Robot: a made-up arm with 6 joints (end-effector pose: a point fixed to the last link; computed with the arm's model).
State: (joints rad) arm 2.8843 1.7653 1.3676 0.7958 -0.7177 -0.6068
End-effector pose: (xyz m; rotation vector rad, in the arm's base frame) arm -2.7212 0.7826 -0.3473 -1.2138 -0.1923 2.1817
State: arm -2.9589 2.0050 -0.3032 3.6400 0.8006 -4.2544
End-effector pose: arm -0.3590 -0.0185 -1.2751 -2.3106 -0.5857 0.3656
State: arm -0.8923 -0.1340 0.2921 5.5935 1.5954 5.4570
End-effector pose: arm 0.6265 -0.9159 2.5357 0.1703 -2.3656 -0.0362
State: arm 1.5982 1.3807 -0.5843 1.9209 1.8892 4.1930
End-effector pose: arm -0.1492 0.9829 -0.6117 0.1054 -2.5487 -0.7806
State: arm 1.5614 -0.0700 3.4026 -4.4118 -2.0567 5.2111
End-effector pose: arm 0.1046 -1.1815 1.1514 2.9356 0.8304 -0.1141
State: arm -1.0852 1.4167 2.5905 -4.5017 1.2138 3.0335
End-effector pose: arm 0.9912 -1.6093 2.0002 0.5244 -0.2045 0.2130
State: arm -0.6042 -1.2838 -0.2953 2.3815 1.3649 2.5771
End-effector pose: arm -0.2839 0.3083 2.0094 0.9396 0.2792 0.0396
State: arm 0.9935 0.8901 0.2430 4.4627 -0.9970 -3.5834
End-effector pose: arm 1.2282 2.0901 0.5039 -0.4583 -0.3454 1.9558
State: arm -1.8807 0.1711 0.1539 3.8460 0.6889 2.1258
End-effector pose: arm -0.6164 -1.7399 1.7764 0.7008 0.0481 -2.3464
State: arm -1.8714 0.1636 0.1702 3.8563 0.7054 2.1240
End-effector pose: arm -0.5981 -1.7329 1.8131 0.6826 0.0423 -2.3518
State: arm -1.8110 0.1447 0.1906 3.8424 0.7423 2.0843
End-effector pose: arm -0.4862 -1.7341 1.8719 0.7020 -0.0135 -2.3169
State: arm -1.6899 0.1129 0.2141 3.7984 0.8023 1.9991
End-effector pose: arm -0.2669 -1.7239 1.9519 0.7776 -0.1173 -2.2261
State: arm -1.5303 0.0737 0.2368 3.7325 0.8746 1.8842
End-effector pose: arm 0.0091 -1.6710 2.0374 0.9068 -0.2275 -2.0887
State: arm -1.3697 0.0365 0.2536 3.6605 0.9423 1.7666
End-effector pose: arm 0.2653 -1.5764 2.1080 1.0602 -0.3022 -1.9386
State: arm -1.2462 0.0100 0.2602 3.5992 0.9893 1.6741
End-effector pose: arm 0.4452 -1.4816 2.1484 1.1936 -0.3317 -1.8181
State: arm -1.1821 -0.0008 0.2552 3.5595 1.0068 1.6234
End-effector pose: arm 0.5358 -1.4322 2.1532 1.2751 -0.3335 -1.7523
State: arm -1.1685 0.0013 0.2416 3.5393 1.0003 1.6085
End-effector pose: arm 0.5612 -1.4329 2.1307 1.3091 -0.3266 -1.7331
